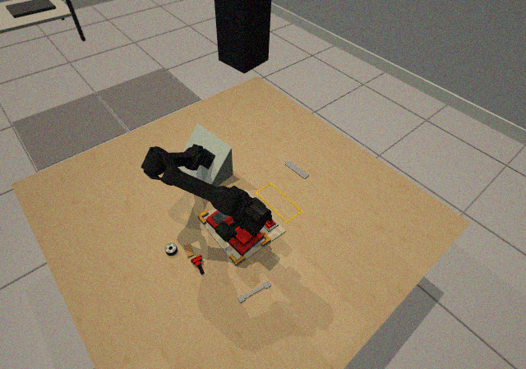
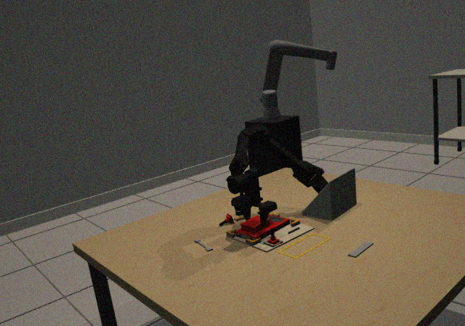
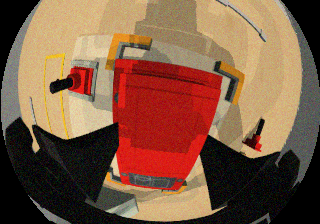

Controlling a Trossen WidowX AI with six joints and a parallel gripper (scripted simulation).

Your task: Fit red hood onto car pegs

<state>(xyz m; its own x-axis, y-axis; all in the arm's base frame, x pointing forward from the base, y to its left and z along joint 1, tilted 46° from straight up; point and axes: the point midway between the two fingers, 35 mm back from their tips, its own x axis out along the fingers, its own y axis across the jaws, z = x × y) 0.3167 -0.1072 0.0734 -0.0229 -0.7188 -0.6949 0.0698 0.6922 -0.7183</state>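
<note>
My gripper tip is now 1 cm below the hood. The rest, counted from my gripper tip: grey bar (17 cm ahead, 12 cm to the right, 4 cm below); then wheel (15 cm behind, 21 cm to the right, 3 cm below); then tan block (10 cm behind, 17 cm to the right, 4 cm below).
</note>
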